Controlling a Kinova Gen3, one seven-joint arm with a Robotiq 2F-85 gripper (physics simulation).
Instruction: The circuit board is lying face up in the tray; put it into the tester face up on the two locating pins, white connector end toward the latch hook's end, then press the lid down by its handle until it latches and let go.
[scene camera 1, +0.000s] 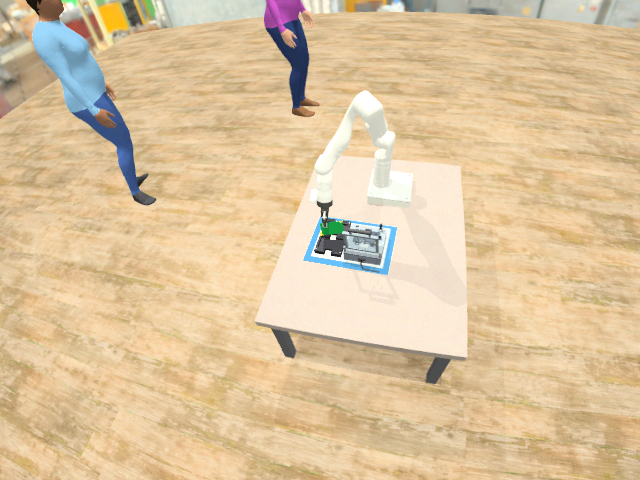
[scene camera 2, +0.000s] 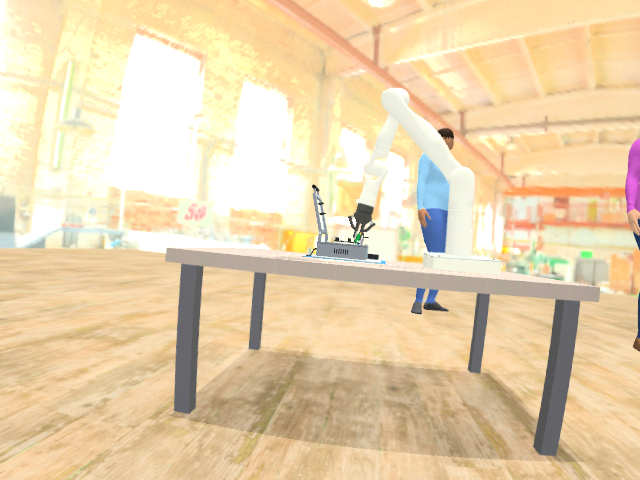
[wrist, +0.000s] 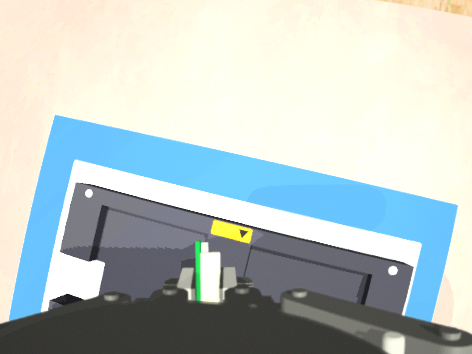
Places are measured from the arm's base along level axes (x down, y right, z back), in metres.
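Pixels of known places: gripper, between the fingertips: (scene camera 1: 325, 226) (scene camera 2: 356, 240) (wrist: 209, 288); arm's base, origin of its link: (scene camera 1: 380, 182) (scene camera 2: 457, 255).
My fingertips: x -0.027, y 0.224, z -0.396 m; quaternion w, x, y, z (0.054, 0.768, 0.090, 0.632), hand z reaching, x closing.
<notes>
Ahead of a thing's pixels: the offset from my fingertips to its top centre. "pt": to the spot under its first point. Level surfaces: height alone.
My gripper (scene camera 1: 324, 224) (scene camera 2: 358, 233) (wrist: 209, 288) is shut on the circuit board @(dx -0.031, dy -0.034, dz +0.005 m) (scene camera 1: 332, 227) (scene camera 2: 357, 238) (wrist: 198, 272). The board stands on edge between the fingertips, its thin green edge toward the wrist camera, with a white part beside it. It is over the dark tray @(pt dx +0.064, dy -0.038, dz -0.068 m) (scene camera 1: 330, 246) (wrist: 150, 206); whether its lower edge touches the tray is hidden. The grey tester (scene camera 1: 363, 256) (scene camera 2: 341, 250) stands beside the tray, with its lid (scene camera 2: 320, 214) raised nearly upright and the handle @(pt dx -0.186, dy -0.246, dz -0.165 m) (scene camera 2: 315, 186) at the top. The locating pins and latch hook are too small to tell.
A blue-bordered mat @(dx +0.080 m) (scene camera 1: 388, 255) (wrist: 150, 150) lies under the tray and tester. A yellow label @(dx +0.054, dy +0.023, dz -0.002 m) (wrist: 231, 231) with a dark triangle is on the tray's rim. A dark cable (scene camera 1: 368, 268) runs from the tester. Two people (scene camera 1: 72, 62) (scene camera 1: 297, 56) stand beyond the table @(dx +0.082 m) (scene camera 1: 361, 315).
</notes>
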